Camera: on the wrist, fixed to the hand. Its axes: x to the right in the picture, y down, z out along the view.
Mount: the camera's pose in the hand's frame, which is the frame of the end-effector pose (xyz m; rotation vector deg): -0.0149 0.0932 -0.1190 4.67 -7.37 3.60
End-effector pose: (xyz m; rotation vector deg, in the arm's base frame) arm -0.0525 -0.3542 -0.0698 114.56 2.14 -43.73
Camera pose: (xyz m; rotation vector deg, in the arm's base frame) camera 0.0251 -0.3056 0.0514 115.40 -7.63 -49.45
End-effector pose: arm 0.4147 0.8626 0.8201 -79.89 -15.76 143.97
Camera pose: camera 0.5116 0.7744 0.7433 -70.57 -8.77 151.14
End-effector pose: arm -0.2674 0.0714 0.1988 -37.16 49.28 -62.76
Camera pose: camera -0.3265 0.1125 0.0651 -35.14 41.08 -58.19
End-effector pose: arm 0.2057 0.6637 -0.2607 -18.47 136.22 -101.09
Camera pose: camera 0.1824 0.8035 -0.3154 -19.23 125.88 -100.33
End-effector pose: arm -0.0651 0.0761 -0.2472 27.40 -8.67 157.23
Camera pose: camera -0.1219 0.0037 -0.3680 39.18 -5.04 159.81
